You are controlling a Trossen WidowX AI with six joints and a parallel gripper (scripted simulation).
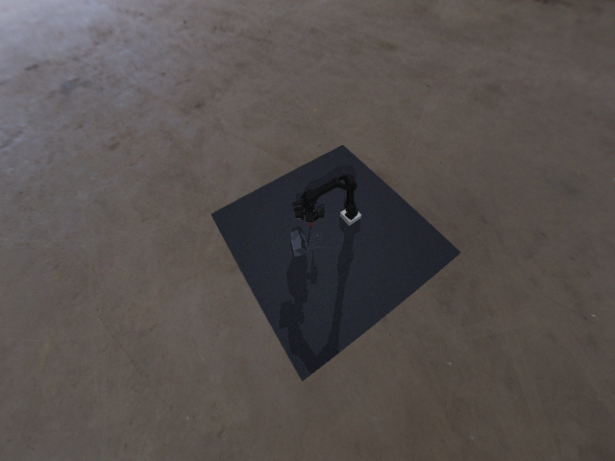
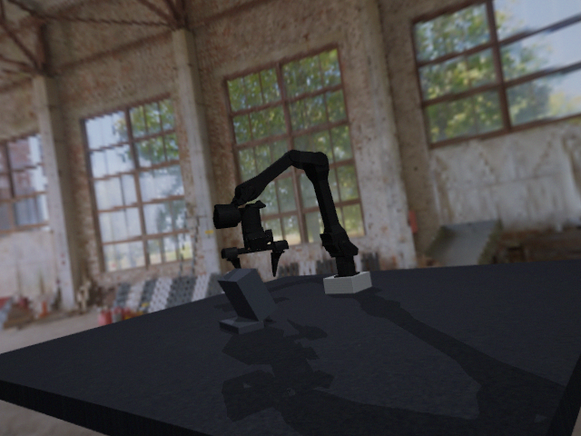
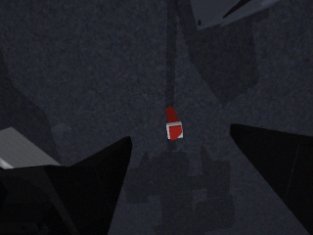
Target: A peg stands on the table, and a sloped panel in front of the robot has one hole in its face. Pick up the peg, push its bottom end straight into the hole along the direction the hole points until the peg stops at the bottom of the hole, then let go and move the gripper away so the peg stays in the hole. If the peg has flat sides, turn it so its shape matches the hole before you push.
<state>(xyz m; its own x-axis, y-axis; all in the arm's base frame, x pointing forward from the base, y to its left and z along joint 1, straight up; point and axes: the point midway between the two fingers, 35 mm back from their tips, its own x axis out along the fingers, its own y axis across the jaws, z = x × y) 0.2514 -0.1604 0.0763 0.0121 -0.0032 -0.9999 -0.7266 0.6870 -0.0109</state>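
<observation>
My gripper tip is 3 cm above the red peg. From my gripper tip the other things lie so: sloped panel 16 cm ahead, 7 cm to the left, 1 cm below.
</observation>
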